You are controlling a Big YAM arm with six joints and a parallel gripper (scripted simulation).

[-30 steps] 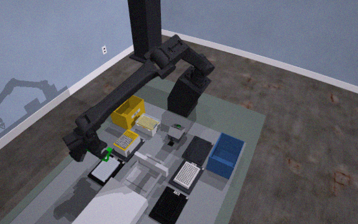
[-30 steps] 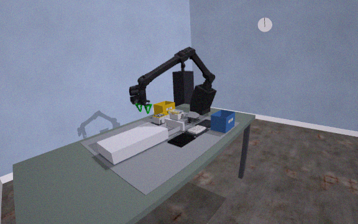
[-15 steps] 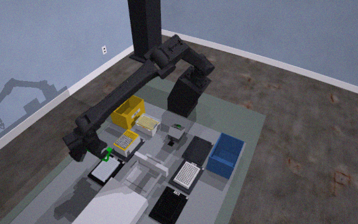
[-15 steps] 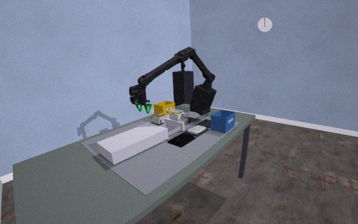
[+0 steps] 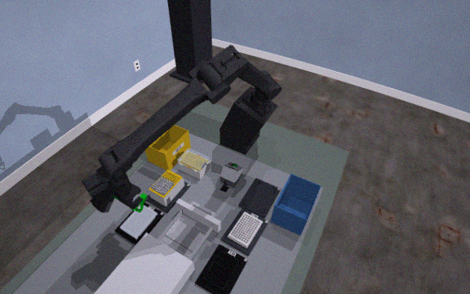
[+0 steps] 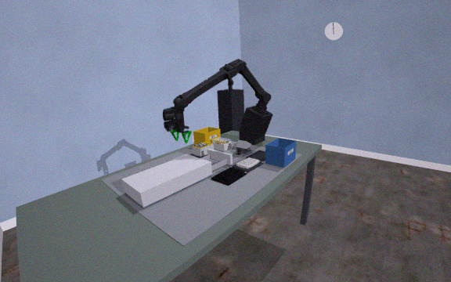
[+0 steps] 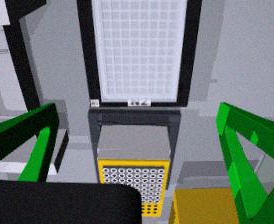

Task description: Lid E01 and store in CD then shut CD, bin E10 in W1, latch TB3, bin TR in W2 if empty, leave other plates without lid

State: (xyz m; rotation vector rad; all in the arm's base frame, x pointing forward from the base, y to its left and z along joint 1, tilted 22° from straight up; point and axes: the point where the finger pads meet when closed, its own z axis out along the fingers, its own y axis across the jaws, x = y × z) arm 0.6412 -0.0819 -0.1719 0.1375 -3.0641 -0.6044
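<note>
My hand is 12 cm above the plate lid. The rest, counted from my hand: black nest (14 cm below); tip rack TR (18 cm behind, 9 cm below, 1 cm to the right); clear plate (13 cm below).
</note>
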